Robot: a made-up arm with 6 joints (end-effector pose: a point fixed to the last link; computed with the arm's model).
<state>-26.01 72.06 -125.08 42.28 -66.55 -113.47</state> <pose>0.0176 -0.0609 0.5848 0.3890 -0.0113 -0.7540 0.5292</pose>
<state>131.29 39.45 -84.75 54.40 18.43 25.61</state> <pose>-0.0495 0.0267 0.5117 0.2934 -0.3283 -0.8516 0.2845</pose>
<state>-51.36 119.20 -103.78 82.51 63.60 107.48</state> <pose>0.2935 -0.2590 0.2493 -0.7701 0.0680 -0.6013 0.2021</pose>
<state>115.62 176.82 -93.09 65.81 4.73 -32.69</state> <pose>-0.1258 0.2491 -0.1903 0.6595 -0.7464 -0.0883 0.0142</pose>
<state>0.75 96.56 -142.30 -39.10 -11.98 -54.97</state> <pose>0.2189 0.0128 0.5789 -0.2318 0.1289 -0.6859 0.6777</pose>
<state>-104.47 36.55 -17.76 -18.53 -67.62 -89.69</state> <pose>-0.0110 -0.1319 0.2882 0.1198 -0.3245 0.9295 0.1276</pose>
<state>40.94 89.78 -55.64 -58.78 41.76 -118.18</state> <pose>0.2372 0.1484 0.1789 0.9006 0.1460 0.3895 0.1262</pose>
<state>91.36 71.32 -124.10 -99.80 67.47 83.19</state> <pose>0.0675 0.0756 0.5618 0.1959 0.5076 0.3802 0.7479</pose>
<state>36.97 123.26 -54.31 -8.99 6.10 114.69</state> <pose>0.2237 0.1668 0.0056 0.5574 0.8118 0.1621 0.0633</pose>
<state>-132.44 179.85 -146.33 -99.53 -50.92 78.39</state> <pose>-0.2619 -0.3727 -0.0265 0.5485 0.6373 -0.3064 0.4462</pose>
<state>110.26 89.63 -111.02 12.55 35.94 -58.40</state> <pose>-0.1130 0.2780 0.4351 -0.7527 0.1010 0.3761 0.5309</pose>
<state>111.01 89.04 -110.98 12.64 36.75 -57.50</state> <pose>-0.1156 0.2733 0.4369 -0.7540 0.1010 0.3839 0.5233</pose>
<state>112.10 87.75 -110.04 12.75 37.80 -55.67</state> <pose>-0.1191 0.2659 0.4377 -0.7573 0.1052 0.3959 0.5086</pose>
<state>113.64 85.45 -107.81 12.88 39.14 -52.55</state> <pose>-0.1231 0.2545 0.4370 -0.7627 0.1154 0.4131 0.4840</pose>
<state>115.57 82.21 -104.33 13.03 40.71 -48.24</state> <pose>-0.1271 0.2397 0.4342 -0.7699 0.1315 0.4333 0.4497</pose>
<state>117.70 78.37 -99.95 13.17 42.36 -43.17</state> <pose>-0.1303 0.2230 0.4291 -0.7777 0.1523 0.4526 0.4087</pose>
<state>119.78 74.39 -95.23 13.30 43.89 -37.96</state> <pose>-0.1321 0.2064 0.4223 -0.7848 0.1752 0.4682 0.3663</pose>
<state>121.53 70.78 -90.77 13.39 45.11 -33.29</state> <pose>-0.1325 0.1921 0.4146 -0.7902 0.1971 0.4784 0.3284</pose>
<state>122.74 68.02 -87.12 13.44 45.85 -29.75</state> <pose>-0.1321 0.1820 0.4073 -0.7937 0.2153 0.4834 0.3000</pose>
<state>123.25 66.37 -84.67 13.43 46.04 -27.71</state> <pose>-0.1313 0.1770 0.4018 -0.7953 0.2276 0.4846 0.2845</pose>
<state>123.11 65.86 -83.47 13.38 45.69 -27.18</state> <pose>-0.1304 0.1770 0.3984 -0.7953 0.2336 0.4833 0.2817</pose>
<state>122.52 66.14 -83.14 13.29 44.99 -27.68</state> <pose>-0.1296 0.1802 0.3965 -0.7945 0.2353 0.4804 0.2875</pose>
